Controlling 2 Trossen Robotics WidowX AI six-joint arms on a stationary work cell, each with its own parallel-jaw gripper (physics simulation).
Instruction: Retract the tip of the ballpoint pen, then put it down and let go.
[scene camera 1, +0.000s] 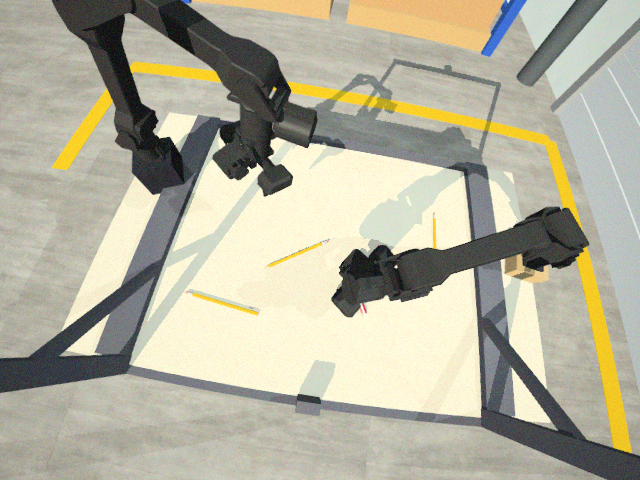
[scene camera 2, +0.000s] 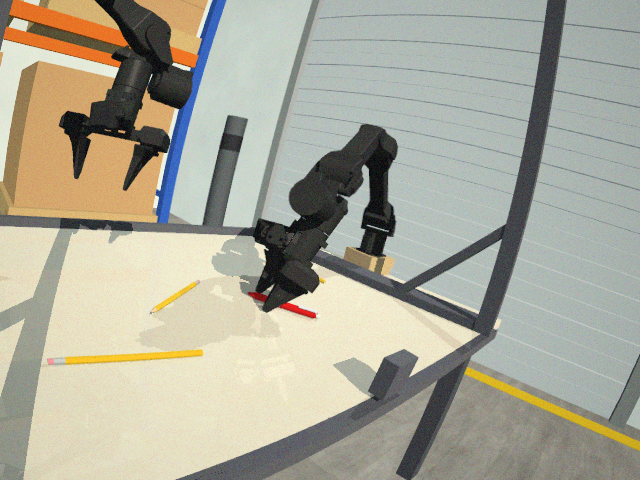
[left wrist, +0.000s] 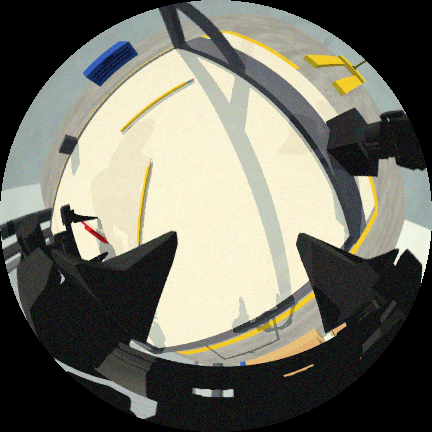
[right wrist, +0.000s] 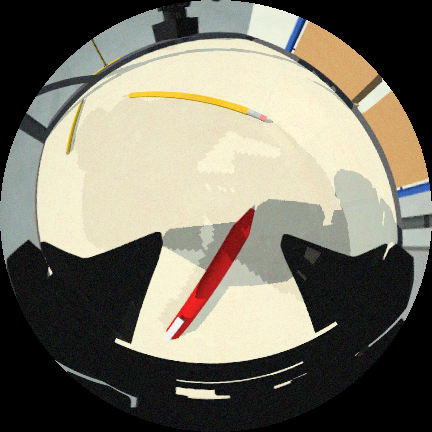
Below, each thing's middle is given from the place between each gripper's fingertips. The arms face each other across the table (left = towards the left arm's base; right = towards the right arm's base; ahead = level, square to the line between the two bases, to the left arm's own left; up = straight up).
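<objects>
Counting from my left hand, I find the red ballpoint pen (right wrist: 239, 231) 14 cm below it, 16 cm behind it and 30 cm to the right of it. The small grey block (scene camera 2: 395, 369) is 12 cm below my left hand, 24 cm to the right of it and 43 cm behind it. As for the tan block (scene camera 2: 381, 265), it is 12 cm below that same left hand, 4 cm ahead of it and 77 cm to the right of it. Going by their middles, of the things named here the tan block is the farthest from my left hand.
My right hand is 10 mm below the red ballpoint pen, 20 mm to the left of it and 30 mm past it. Measured from my right hand, the small grey block is 30 mm above, 40 mm to the left and 300 mm behind, while the tan block is 20 mm above, 500 mm to the right and 170 mm ahead. By its middle, the tan block is nearer to my right hand than to my left hand.
</objects>
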